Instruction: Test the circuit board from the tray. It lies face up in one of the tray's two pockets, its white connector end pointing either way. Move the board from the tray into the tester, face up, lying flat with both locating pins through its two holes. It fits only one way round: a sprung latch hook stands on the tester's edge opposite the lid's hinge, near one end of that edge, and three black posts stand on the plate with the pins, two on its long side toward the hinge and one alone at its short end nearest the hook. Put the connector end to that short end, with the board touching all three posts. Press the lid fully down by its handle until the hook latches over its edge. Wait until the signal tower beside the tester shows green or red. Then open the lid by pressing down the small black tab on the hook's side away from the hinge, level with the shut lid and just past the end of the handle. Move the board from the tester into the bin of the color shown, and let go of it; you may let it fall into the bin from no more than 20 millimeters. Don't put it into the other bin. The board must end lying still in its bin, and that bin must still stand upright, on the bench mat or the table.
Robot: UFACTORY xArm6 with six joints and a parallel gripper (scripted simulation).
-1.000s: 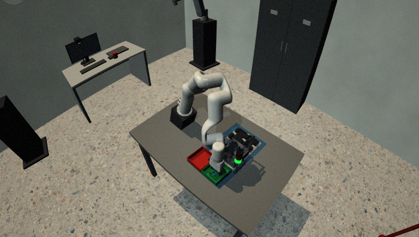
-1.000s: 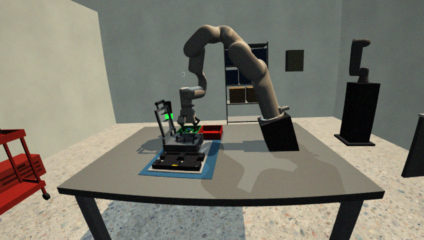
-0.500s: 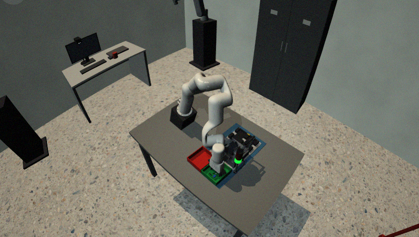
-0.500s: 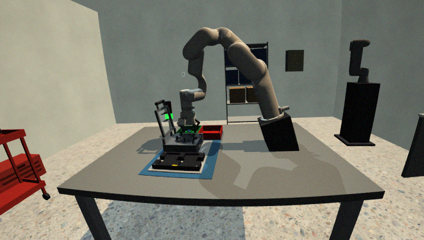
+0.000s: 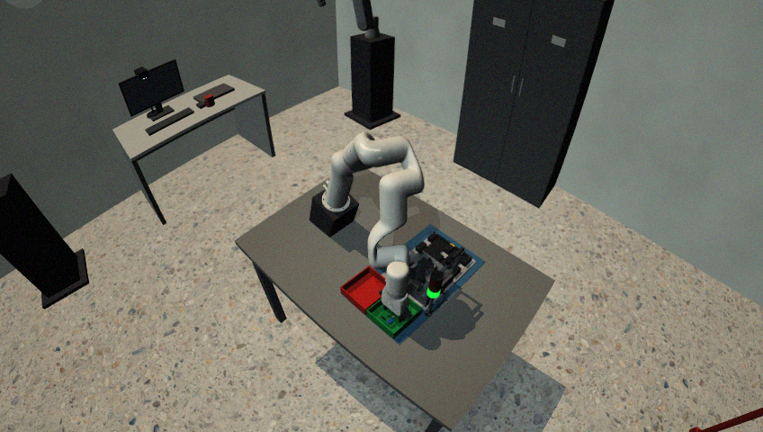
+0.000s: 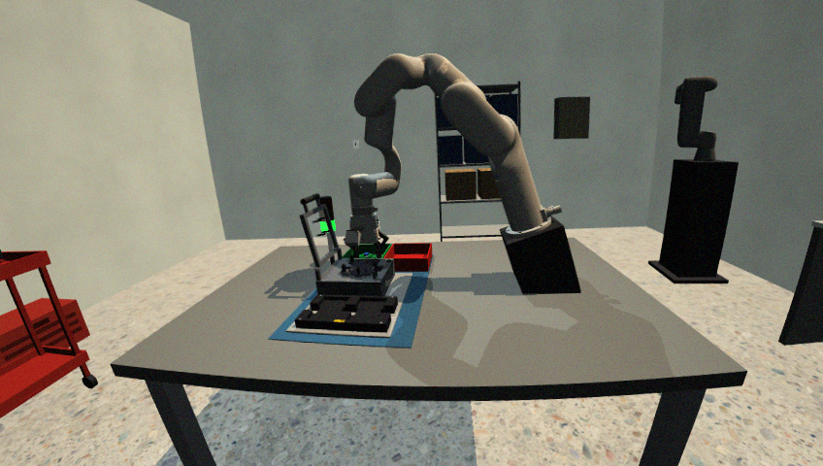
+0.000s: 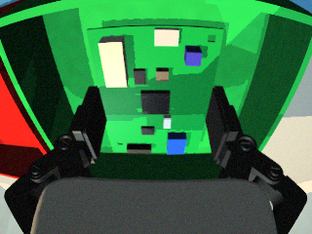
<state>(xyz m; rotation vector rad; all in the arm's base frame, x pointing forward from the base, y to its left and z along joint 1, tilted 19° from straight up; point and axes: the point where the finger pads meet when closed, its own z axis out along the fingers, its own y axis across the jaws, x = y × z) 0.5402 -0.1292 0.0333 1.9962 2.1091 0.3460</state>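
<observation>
My gripper is now 1 cm above the green bin. The rest, counted from my hand: green circuit board: 1 cm below; tester plate: 5 cm behind, 20 cm to the left, 5 cm above; red bin: 15 cm behind, 1 cm to the right, 1 cm below.
</observation>
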